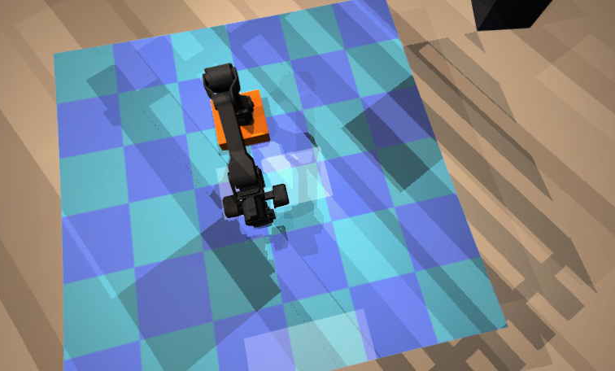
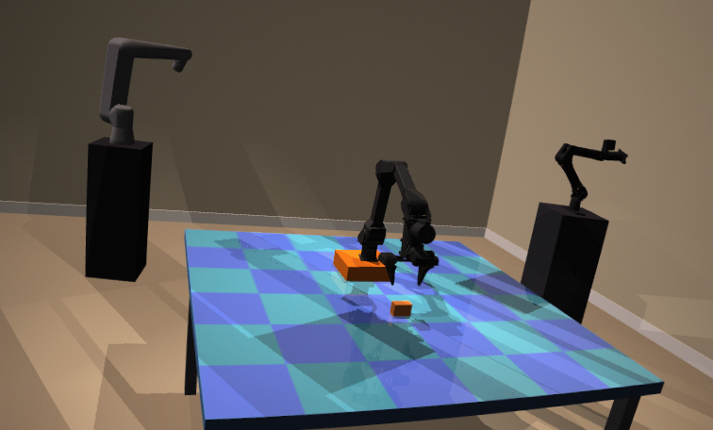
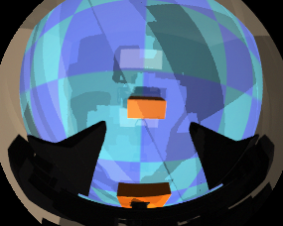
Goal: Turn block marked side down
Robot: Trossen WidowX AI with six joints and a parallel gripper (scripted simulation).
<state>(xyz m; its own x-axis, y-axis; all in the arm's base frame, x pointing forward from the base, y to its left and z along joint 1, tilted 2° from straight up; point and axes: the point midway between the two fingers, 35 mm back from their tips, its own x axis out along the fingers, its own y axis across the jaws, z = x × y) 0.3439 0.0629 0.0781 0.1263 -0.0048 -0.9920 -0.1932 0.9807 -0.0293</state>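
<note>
Right now the block is 1 cm behind my gripper tip and 8 cm below it.
</note>
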